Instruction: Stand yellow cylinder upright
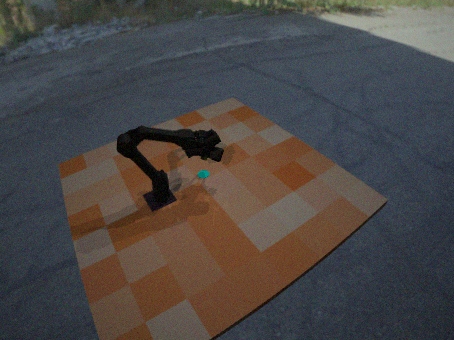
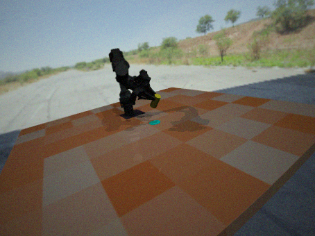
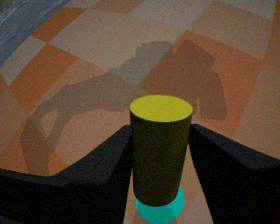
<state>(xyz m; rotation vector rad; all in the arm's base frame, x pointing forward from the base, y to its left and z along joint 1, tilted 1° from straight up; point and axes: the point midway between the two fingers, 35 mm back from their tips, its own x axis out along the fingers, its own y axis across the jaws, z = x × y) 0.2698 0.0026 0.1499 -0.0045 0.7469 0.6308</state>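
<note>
My gripper tip is 40 mm past the cyan circle, 10 mm to the left of it and 130 mm above it. Round my gripper tip: yellow tall cylinder (10 mm behind, 20 mm below).
</note>
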